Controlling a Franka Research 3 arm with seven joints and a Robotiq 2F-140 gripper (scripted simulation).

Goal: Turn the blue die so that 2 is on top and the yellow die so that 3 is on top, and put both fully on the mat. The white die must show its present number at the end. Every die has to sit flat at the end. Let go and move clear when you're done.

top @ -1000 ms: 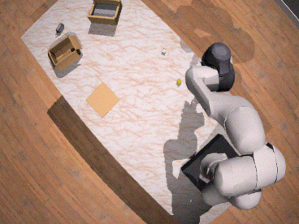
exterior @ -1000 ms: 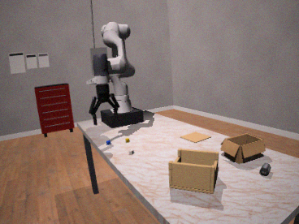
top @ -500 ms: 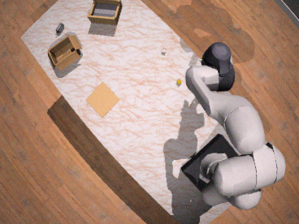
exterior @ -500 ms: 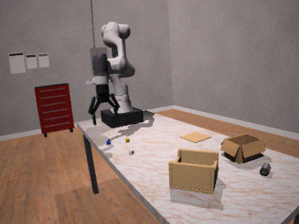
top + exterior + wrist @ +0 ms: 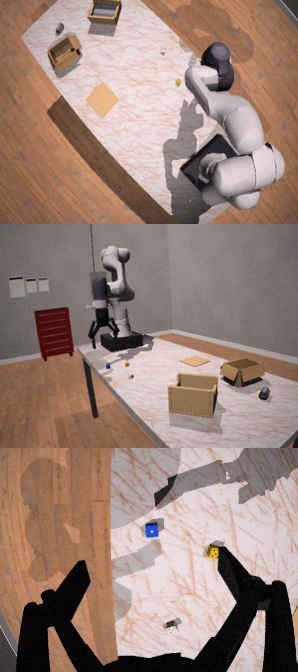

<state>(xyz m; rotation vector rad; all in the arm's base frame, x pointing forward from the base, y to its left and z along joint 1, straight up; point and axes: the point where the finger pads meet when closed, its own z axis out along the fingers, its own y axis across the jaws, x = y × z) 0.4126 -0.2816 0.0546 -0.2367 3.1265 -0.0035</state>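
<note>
The blue die is 140 mm below my hand. Round my hand: yellow die 140 mm below, 110 mm to the left, 30 mm ahead; then white die 220 mm ahead, 140 mm below, 50 mm to the left; then tan mat 480 mm to the left, 240 mm ahead, 150 mm below.
</note>
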